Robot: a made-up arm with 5 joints.
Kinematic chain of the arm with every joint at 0, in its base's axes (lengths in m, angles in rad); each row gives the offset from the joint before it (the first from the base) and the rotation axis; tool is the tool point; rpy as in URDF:
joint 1: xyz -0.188 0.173 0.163 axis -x
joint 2: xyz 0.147 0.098 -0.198 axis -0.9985 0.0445 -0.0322
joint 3: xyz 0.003 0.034 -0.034 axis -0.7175 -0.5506 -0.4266
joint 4: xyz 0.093 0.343 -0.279 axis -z
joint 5: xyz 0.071 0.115 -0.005 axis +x
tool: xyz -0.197 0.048 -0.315 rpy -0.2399 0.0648 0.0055
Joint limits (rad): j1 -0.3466..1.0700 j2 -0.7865..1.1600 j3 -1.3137..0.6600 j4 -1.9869..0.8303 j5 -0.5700..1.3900
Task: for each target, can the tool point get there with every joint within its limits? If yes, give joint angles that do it. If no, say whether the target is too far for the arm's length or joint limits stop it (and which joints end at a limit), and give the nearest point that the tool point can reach.
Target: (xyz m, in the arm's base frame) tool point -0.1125 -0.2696 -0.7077
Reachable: yes | joints 0.7120 0.4491 -0.0461 -0.1461 -0.2910
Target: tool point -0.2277 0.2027 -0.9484
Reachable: yes | joints 0.6728 0.7745 -0.7837 0.5898 0.7625
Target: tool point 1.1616 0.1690 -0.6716
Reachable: no: too far | nearest point 0.5994 0.1690 -0.6797 | short by 0.562 m
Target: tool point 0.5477 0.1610 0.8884
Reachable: no: joint limits stop it (at a limit: joint 1, joint 2, joint 3, joint 4, joint 5) | nearest point -0.1738 0.3108 0.8641 | short by 0.737 m
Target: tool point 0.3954 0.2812 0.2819
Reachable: no: joint limits stop it (at a limit: joint 1, joint 2, joint 3, joint 4, joint 5) | nearest point 0.3076 -0.3499 0.3855 | short by 0.646 m
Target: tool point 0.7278 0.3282 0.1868
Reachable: no: joint limits stop it (at a limit: joint 1, joint 2, joint 3, joint 4, joint 5) | nearest point 0.5804 0.9113 0.2644 | short by 0.606 m
